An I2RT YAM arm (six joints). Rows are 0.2 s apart.
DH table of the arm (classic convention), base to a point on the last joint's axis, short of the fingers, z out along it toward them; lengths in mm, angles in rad. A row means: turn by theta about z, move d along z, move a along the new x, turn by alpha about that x. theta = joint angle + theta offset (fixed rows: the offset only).
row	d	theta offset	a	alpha
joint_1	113.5	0	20	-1.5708
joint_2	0	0	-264	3.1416
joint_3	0	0.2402	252.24	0
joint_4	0	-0.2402	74	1.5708
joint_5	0	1.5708	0	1.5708
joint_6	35.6	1.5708	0	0
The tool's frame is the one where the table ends.
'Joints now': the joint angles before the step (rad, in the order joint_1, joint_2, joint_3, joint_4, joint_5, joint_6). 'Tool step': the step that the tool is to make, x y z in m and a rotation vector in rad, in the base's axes. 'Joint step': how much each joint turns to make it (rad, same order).
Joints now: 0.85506, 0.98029, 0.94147, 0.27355, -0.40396, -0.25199
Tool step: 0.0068, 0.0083, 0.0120, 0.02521, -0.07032, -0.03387
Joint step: 0.00535, 0.05218, 0.05111, 0.04747, 0.02856, -0.04916
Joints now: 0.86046, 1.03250, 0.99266, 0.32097, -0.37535, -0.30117
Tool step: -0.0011, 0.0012, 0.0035, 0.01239, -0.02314, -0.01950
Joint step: 0.01057, 0.00349, 0.00801, 0.01317, 0.02607, -0.01902
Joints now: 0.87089, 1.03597, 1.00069, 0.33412, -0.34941, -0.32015
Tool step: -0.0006, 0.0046, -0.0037, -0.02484, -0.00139, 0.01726
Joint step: 0.01313, 0.00962, -0.00051, -0.01366, -0.00876, -0.01608
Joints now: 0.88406, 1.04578, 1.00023, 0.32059, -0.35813, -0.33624
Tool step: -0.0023, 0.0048, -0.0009, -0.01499, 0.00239, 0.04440
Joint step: 0.01597, 0.01022, 0.00703, -0.00988, -0.02941, 0.00028
